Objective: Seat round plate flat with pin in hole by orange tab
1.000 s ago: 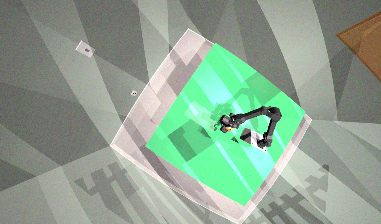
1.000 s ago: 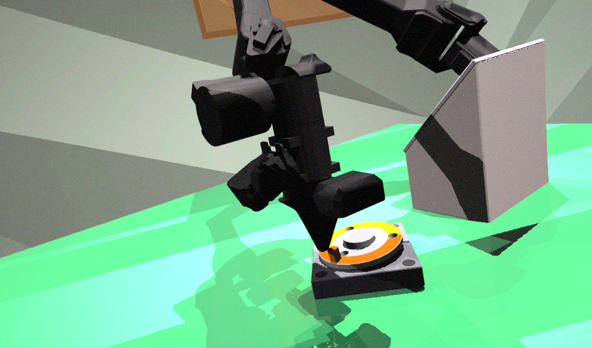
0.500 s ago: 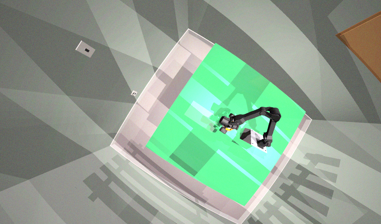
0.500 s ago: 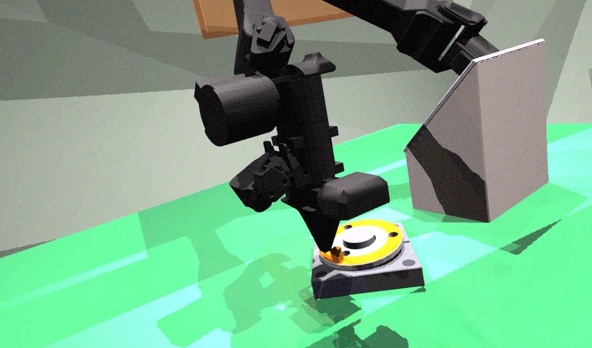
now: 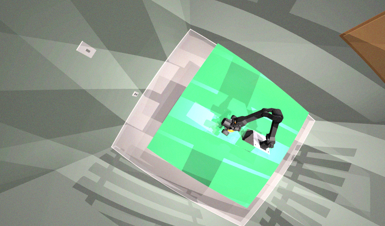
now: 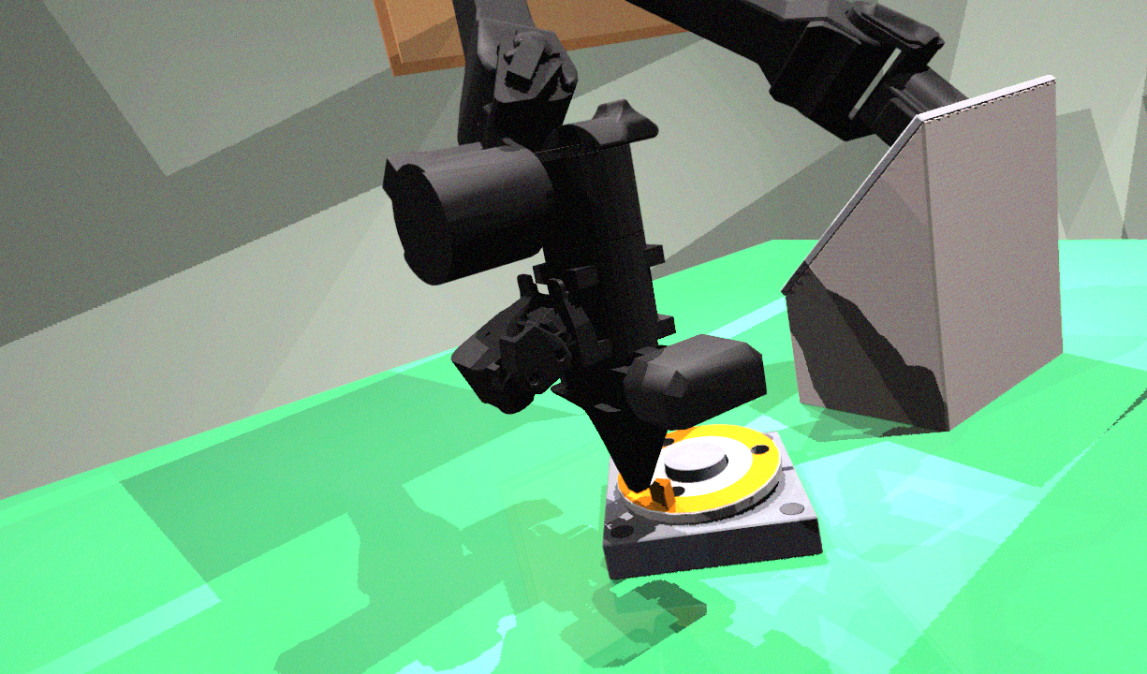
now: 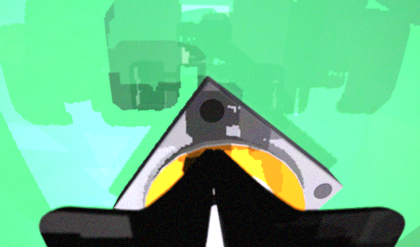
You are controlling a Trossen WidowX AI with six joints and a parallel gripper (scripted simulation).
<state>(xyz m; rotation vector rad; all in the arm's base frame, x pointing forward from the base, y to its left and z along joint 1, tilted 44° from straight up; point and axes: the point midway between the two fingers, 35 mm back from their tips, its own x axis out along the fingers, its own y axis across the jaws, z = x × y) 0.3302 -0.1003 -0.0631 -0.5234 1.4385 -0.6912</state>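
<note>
The square base is 5 cm behind my gripper tip and 2 cm below it. Round my gripper tip: round plate (3 cm behind, 1 cm below).
</note>
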